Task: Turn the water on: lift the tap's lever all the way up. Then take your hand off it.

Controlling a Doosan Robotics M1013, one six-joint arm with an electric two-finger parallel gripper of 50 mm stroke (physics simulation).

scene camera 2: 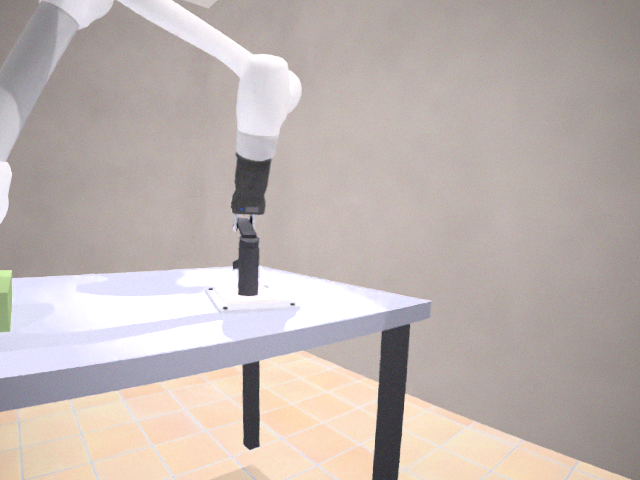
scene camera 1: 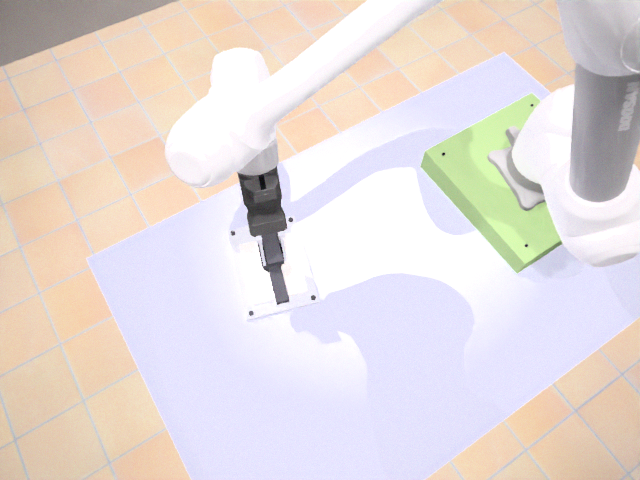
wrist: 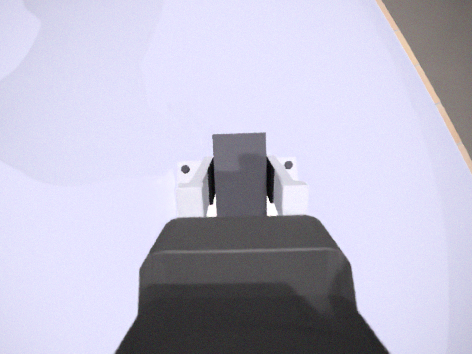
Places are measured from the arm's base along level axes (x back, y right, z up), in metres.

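Pixels of known places: gripper, between the fingertips: (scene camera 2: 243, 229) (scene camera 1: 274, 260) (wrist: 240, 170); arm's base, origin of its link: (scene camera 1: 534, 172).
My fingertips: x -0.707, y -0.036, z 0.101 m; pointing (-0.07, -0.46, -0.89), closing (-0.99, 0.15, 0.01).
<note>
Ahead of a thing's pixels: the offset from my fingertips to its top centre.
The tap has a black upright body {dx +0.009, dy +0.070, dz -0.041 m} (scene camera 2: 248, 271) and stands on a white base plate {dx +0.009, dy +0.070, dz -0.153 m} (scene camera 1: 268, 310) (scene camera 2: 266, 304). Its dark spout {dx +0.000, dy +0.000, dz -0.066 m} (scene camera 1: 279, 286) points towards the lower part of scene camera 1's view. The dark flat lever {dx +0.004, dy +0.028, dz +0.027 m} (scene camera 2: 247, 227) (wrist: 240, 170) slants upward from the top of the body; whether it is at the end of its travel I cannot tell. My gripper (scene camera 1: 271, 251) (scene camera 2: 244, 223) (wrist: 240, 170) is shut on the lever, with one finger against each side of it. In the wrist view the lever hides the tap body.
The tap's plate lies on a pale lavender table (scene camera 1: 310, 413) (scene camera 2: 129, 359), near one end. A green block (scene camera 1: 480, 196) (scene camera 2: 4, 304) under the robot's base stands at the table's other end. Tiled floor surrounds the table, and a grey-brown wall (scene camera 2: 491, 180) is behind.
</note>
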